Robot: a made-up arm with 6 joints.
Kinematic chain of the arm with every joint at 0, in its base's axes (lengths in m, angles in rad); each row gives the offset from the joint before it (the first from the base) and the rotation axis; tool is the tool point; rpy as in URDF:
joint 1: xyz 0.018 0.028 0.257 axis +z
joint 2: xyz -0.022 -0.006 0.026 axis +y
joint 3: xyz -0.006 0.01 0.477 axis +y
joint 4: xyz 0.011 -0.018 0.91 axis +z
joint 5: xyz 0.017 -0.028 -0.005 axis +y
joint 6: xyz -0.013 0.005 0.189 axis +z
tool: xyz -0.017 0.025 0.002 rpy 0 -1.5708 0
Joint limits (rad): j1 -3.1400..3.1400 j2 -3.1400..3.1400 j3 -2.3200..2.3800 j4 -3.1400..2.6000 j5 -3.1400..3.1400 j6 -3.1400..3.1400
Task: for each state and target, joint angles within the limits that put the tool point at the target. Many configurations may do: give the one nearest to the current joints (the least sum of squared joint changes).
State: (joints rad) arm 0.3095 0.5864 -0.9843 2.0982 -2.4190 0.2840
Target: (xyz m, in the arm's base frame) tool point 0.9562 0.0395 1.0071
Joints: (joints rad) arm 0.1144 1.2138 -0.5560 2.1312 -2.3160 0.2829
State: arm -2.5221 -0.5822 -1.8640 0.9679 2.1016 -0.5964
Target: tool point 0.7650 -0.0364 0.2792
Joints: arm -3.0440 -0.1600 -2.1589 1.0799 2.3024 -0.6255
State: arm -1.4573 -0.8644 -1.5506 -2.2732 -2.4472 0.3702
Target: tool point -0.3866 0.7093 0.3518
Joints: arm -1.0137 -0.3324 -1.8362 -2.2693 -2.6743 0.3930
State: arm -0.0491 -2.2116 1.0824 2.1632 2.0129 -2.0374
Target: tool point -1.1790 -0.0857 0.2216
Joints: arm 0.2179 -2.1981 1.0056 2.2008 1.9688 -2.0301
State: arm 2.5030 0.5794 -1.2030 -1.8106 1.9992 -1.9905
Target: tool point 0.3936 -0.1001 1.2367
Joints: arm 2.3502 0.5630 -1.3091 -1.8610 2.0798 -1.9998
